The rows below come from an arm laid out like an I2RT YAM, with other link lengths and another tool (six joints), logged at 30 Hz.
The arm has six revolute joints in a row. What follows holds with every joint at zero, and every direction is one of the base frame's.
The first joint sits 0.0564 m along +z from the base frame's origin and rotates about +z.
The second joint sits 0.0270 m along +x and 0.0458 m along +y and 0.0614 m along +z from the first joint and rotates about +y.
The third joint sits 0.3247 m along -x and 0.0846 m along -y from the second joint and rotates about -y.
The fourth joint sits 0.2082 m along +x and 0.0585 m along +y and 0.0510 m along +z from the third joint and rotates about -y.
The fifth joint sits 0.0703 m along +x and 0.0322 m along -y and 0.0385 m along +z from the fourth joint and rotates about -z.
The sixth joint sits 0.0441 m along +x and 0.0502 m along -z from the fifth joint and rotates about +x.
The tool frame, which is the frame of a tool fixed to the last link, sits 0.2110 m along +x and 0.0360 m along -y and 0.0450 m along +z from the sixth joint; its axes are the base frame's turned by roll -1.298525, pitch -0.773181 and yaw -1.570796 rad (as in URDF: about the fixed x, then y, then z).
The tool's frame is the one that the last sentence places.
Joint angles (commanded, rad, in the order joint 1, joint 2, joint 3, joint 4, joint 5, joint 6), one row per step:
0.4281 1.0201 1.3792 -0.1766 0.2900 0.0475
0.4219 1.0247 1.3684 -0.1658 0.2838 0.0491
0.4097 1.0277 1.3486 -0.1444 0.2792 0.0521
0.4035 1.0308 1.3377 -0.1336 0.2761 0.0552
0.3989 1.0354 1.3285 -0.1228 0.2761 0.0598
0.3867 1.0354 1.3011 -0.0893 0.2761 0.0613
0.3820 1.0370 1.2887 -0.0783 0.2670 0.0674
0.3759 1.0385 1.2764 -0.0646 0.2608 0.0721
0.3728 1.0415 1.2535 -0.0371 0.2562 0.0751
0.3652 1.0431 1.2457 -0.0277 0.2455 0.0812
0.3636 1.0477 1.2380 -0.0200 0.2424 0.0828
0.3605 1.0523 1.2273 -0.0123 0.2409 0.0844
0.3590 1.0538 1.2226 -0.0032 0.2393 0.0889
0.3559 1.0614 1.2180 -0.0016 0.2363 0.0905
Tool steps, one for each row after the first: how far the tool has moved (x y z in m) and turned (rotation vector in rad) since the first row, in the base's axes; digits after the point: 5 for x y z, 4 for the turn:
0.00338 0.00081 -0.00325 -0.0013 0.0039 0.0002
0.00702 -0.00099 -0.00730 0.0003 0.0053 -0.0070
0.00971 -0.00145 -0.01034 0.0016 0.0084 -0.0096
0.01268 -0.00210 -0.01319 0.0049 0.0117 -0.0134
0.01517 -0.00565 -0.01654 0.0088 0.0062 -0.0254
0.01739 -0.00447 -0.01988 0.0121 0.0092 -0.0201
0.01930 -0.00463 -0.02236 0.0157 0.0094 -0.0193
0.02241 -0.00354 -0.02639 0.0185 0.0080 -0.0173
0.02395 -0.00337 -0.02800 0.0227 0.0081 -0.0133
0.02663 -0.00224 -0.03103 0.0221 0.0124 -0.0117
0.02978 -0.00193 -0.03559 0.0207 0.0196 -0.0131
0.03055 -0.00200 -0.03586 0.0259 0.0173 -0.0122
0.03442 -0.00107 -0.04025 0.0233 0.0273 -0.0123

